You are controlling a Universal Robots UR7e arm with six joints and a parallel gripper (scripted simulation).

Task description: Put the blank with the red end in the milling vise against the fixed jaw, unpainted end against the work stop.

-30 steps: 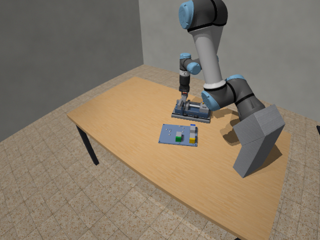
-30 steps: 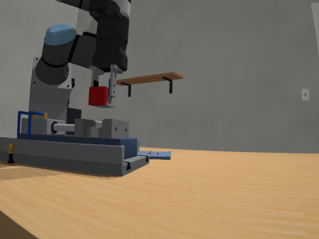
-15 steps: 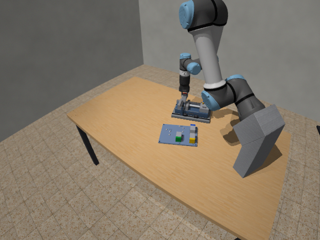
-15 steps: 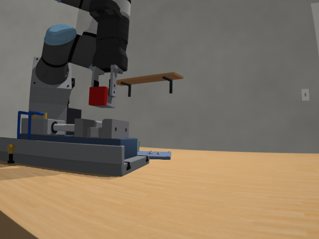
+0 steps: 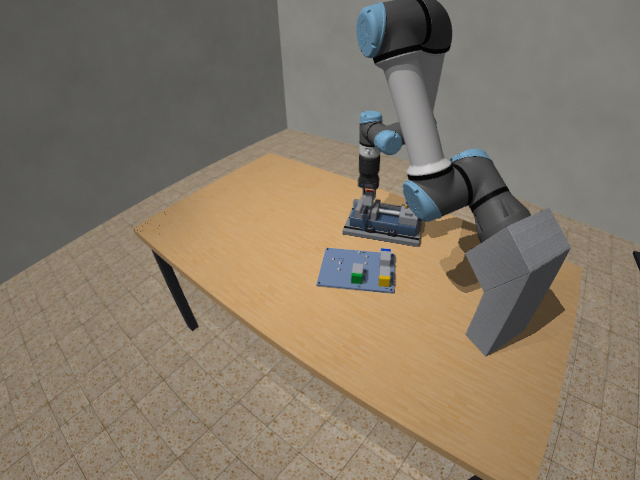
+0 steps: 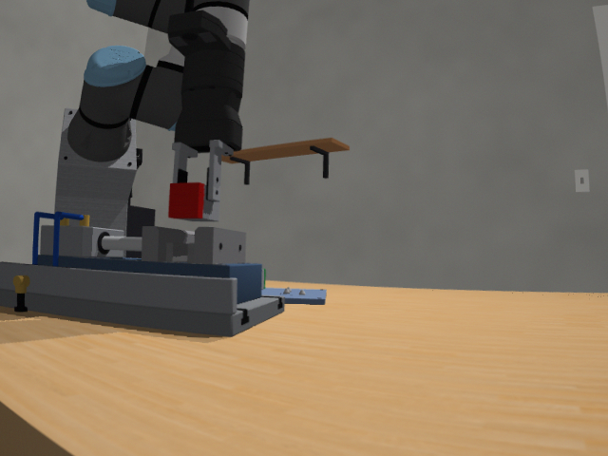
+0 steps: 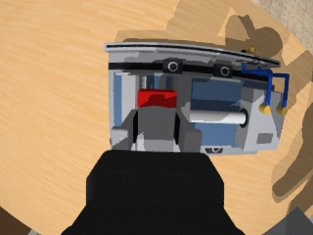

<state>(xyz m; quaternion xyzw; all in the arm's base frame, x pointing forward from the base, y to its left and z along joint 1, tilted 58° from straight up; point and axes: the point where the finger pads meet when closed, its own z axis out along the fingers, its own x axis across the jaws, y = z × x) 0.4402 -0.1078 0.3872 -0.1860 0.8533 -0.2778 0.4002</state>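
Now: the fixed jaw 3 cm ahead of my hand, 1 cm to the left of it and 7 cm below it. Also, from my hand: grey rod: 8 cm behind, 1 cm to the right, 7 cm below; then work stop: 1 cm behind, 5 cm to the left, 5 cm below; then moving jaw: 3 cm behind, 7 cm below.
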